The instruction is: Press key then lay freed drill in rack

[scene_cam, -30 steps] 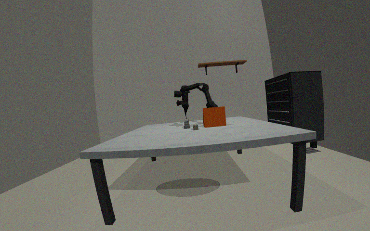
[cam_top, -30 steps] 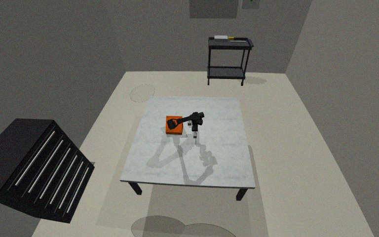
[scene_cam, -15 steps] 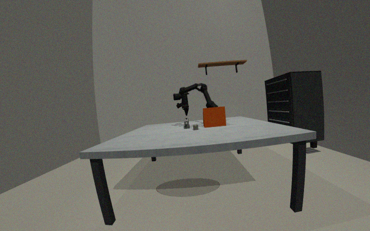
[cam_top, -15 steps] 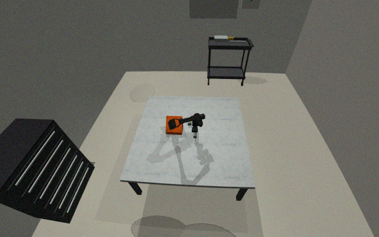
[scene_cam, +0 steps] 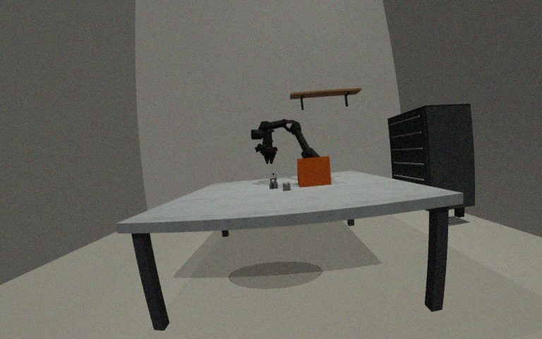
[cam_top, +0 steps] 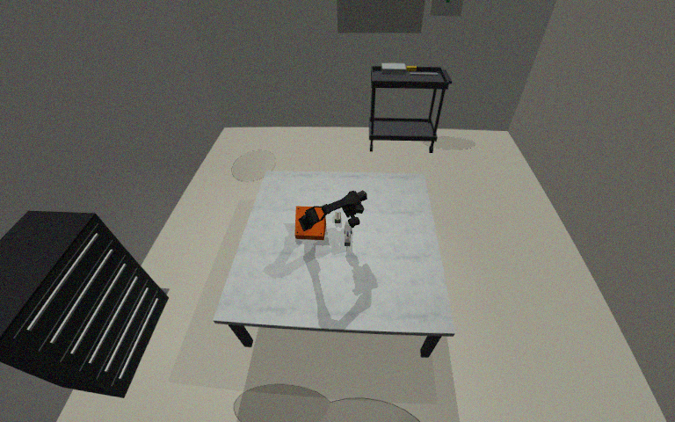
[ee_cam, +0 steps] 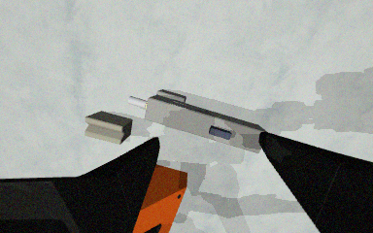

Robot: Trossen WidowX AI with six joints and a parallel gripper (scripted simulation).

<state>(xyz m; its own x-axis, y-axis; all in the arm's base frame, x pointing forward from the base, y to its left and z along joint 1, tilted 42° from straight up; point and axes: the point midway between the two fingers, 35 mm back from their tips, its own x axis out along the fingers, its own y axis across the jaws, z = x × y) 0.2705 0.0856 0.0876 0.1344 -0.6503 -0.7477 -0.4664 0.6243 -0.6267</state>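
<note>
Now: the drill 2 cm behind my gripper tip, 5 cm to the left of it and 10 cm below it. The rest, counted from my gripper tip: grey grooved block 11 cm behind, 14 cm to the left, 13 cm below.
</note>
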